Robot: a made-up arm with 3 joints. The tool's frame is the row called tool. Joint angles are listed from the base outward.
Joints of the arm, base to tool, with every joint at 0 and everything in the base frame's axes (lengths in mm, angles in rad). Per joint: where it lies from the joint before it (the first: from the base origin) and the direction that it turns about. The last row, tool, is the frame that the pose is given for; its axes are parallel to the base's.
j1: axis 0 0 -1 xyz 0 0 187.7
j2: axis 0 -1 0 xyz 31.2 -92.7 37.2
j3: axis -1 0 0 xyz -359.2 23.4 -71.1
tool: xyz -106 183.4 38.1
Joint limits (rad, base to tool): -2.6..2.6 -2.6..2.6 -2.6..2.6
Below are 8 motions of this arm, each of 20 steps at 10 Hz.
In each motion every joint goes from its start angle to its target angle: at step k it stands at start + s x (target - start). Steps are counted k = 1, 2, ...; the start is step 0. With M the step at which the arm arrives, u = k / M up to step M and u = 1 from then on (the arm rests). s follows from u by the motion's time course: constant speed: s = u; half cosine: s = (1 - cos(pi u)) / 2; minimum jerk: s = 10 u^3 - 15 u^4 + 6 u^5.
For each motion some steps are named. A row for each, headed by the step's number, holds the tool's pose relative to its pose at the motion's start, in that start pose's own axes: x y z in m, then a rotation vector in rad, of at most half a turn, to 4 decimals.
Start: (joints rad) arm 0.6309 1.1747 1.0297
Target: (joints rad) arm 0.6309 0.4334 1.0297
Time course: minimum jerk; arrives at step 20
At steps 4, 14, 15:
4: -0.0085 -0.0173 0.0104 0.0000 0.0221 0.0368
14: -0.0346 -0.2651 0.1593 0.0000 0.3196 0.5318
15: -0.0297 -0.2840 0.1706 0.0000 0.3423 0.5696

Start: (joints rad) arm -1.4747 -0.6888 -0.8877
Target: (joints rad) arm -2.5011 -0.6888 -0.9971
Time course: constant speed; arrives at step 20
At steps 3, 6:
3: 0.0008 -0.0261 0.0352 -0.0815 0.0928 0.0743
6: 0.0070 -0.0481 0.0725 -0.1631 0.1867 0.1469

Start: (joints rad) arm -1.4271 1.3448 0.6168
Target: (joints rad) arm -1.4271 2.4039 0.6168
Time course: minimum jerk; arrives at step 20
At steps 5, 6, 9, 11, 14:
5: 0.0188 0.0289 -0.0408 0.0000 -0.0894 -0.0634
6: 0.0320 0.0450 -0.0634 0.0000 -0.1409 -0.0999
9: 0.1036 0.1047 -0.1476 0.0000 -0.3515 -0.2493
11: 0.1747 0.1420 -0.2003 0.0000 -0.5124 -0.3634
14: 0.2843 0.1774 -0.2502 0.0000 -0.7231 -0.5127

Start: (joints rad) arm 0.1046 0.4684 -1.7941
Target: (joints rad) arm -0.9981 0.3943 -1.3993
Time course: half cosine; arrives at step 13
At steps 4, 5, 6, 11, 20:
4: 0.0405 0.0125 0.0830 0.0209 0.2069 -0.0540
5: 0.0658 0.0149 0.1212 0.0305 0.3113 -0.0740
6: 0.0972 0.0146 0.1604 0.0410 0.4270 -0.0908
11: 0.2654 -0.0179 0.2860 0.0924 0.9327 -0.0977
20: 0.2869 -0.0245 0.2950 0.0997 0.9905 -0.0915

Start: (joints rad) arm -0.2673 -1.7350 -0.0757
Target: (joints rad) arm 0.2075 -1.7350 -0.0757
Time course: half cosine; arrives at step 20
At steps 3, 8, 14, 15, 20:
3: -0.0005 -0.0021 0.0030 0.0255 0.0003 0.0042
8: -0.0028 -0.0146 0.0178 0.1618 0.0020 0.0267
14: -0.0056 -0.0376 0.0370 0.3719 0.0047 0.0614
15: -0.0060 -0.0409 0.0392 0.3998 0.0050 0.0661
20: -0.0067 -0.0494 0.0442 0.4684 0.0059 0.0774

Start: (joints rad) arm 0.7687 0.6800 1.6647
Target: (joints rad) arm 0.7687 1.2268 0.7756
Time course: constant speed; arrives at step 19
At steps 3, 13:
3: 0.0235 0.0319 0.0290 0.1403 0.0020 -0.0864
13: 0.1097 0.1000 0.1125 0.6011 -0.0793 -0.3715

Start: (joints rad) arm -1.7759 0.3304 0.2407
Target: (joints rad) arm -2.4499 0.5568 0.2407
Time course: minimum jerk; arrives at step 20
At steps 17, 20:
17: 0.0240 -0.1926 -0.1485 0.2803 -0.3480 0.5268
20: 0.0265 -0.1964 -0.1527 0.2899 -0.3569 0.5405

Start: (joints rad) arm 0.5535 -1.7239 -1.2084
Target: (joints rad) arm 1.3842 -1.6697 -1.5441
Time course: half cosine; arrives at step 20
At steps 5, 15, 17, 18, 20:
5: 0.0002 -0.0215 0.0288 0.1695 0.0144 0.0135
15: 0.0116 -0.1750 0.1024 0.9894 0.0817 0.0645
17: 0.0140 -0.1979 0.1022 1.0962 0.0902 0.0695
18: 0.0148 -0.2054 0.1017 1.1311 0.0930 0.0711
20: 0.0155 -0.2114 0.1010 1.1595 0.0952 0.0723

